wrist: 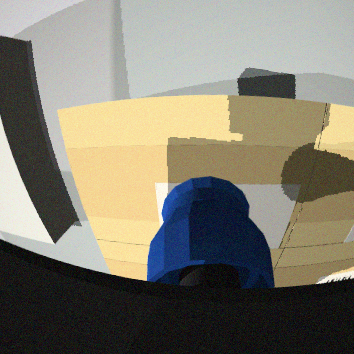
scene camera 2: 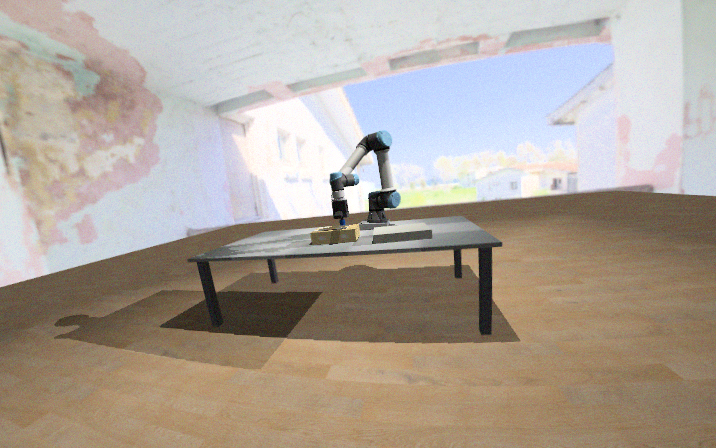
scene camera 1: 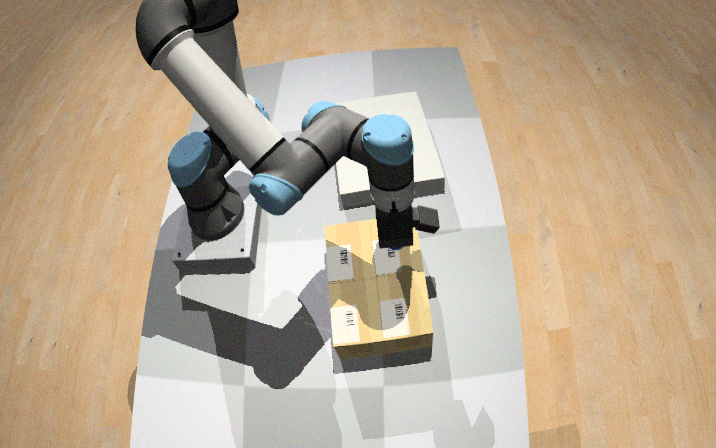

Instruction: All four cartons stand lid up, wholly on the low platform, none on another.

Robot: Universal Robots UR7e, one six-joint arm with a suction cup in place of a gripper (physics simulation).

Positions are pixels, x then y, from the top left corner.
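Scene:
For a low white platform (scene camera 1: pixel 428 175), the distance is 119 cm from the lens.

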